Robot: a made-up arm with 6 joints. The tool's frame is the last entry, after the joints.
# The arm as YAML. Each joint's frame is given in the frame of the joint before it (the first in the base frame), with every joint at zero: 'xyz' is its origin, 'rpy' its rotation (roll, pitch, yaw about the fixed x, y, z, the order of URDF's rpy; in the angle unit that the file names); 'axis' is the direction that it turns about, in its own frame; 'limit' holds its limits. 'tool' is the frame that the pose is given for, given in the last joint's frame.
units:
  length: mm
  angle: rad
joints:
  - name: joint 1
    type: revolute
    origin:
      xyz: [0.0, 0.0, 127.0]
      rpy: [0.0, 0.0, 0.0]
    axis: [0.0, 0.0, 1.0]
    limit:
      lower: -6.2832
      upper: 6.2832
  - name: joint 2
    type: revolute
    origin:
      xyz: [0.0, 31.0, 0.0]
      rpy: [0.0, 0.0, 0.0]
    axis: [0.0, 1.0, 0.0]
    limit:
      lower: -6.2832
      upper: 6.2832
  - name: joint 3
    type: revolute
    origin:
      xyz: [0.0, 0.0, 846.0]
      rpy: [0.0, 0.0, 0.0]
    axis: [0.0, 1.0, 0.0]
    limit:
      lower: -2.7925
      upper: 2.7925
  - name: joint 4
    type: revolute
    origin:
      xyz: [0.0, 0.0, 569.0]
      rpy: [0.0, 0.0, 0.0]
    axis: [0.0, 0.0, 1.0]
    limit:
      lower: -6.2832
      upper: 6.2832
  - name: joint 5
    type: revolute
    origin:
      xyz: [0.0, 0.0, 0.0]
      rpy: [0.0, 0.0, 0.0]
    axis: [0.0, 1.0, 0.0]
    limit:
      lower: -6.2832
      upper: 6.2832
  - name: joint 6
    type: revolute
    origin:
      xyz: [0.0, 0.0, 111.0]
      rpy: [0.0, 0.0, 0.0]
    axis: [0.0, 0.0, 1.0]
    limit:
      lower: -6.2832
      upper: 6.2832
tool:
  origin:
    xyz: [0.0, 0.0, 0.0]
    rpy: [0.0, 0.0, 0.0]
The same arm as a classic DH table. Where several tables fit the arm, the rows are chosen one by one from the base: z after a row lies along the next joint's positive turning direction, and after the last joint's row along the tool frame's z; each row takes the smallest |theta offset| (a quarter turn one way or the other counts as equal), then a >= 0, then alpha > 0; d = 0 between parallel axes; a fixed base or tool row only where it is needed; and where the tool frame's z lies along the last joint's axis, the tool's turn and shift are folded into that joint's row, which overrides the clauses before.
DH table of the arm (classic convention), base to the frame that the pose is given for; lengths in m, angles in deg. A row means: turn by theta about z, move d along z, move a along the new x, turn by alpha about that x. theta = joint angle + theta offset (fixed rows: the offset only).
joint 1: d 0.1270  theta offset 0.00  a 0.0000  alpha -90.00
joint 2: d 0.0000  theta offset -90.00  a 0.8460  alpha 0.00
joint 3: d 0.0310  theta offset 90.00  a 0.0000  alpha 90.00
joint 4: d 0.5690  theta offset 0.00  a 0.0000  alpha -90.00
joint 5: d 0.0000  theta offset 0.00  a 0.0000  alpha 90.00
joint 6: d 0.1110  theta offset 0.00  a 0.0000  alpha 0.00
Joint limits (deg, base to tool): -360.00..360.00 -360.00..360.00 -160.00..160.00 -360.00..360.00 -360.00..360.00 -360.00..360.00

